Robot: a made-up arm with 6 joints.
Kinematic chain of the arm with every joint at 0, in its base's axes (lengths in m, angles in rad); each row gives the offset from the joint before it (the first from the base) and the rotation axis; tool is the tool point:
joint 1: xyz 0 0 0.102 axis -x
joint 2: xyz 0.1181 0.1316 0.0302 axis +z
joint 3: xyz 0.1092 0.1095 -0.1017 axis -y
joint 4: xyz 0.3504 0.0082 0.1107 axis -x
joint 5: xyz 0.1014 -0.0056 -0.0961 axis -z
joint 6: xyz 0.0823 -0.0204 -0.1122 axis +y
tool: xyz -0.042 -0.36 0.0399
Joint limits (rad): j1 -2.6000..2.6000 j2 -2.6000..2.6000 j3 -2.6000..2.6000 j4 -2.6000..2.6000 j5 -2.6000..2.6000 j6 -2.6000..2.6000
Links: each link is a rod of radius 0.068 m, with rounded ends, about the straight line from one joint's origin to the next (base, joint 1, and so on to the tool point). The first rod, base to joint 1, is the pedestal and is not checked.
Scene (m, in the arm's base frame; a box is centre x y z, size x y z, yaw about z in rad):
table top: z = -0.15
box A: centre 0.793 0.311 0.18 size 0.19 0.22 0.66 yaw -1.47
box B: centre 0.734 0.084 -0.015 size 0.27 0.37 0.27 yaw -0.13
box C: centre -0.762 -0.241 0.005 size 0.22 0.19 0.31 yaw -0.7
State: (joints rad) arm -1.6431 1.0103 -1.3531 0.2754 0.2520 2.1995
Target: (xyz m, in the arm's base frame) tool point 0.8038 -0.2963 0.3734
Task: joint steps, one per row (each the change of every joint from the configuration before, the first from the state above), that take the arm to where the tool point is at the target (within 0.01 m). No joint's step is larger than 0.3 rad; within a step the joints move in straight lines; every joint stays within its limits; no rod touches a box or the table.
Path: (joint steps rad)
1: -0.2113 -0.0309 0.0093 0.1625 -0.1681 -0.0986
2: -0.2113 -0.0310 0.0092 0.1625 -0.1682 -0.0987
3: -0.2113 -0.0309 0.0093 0.1624 -0.1681 -0.0986
4: -0.0185 -0.0361 0.2247 0.0402 0.1326 0.0672
5: -0.0184 -0.0361 0.2246 0.0401 0.1326 0.0671
6: -0.0185 -0.0361 0.2246 0.0401 0.1326 0.0672
7: -0.0184 -0.0360 0.2247 0.0401 0.1325 0.0671

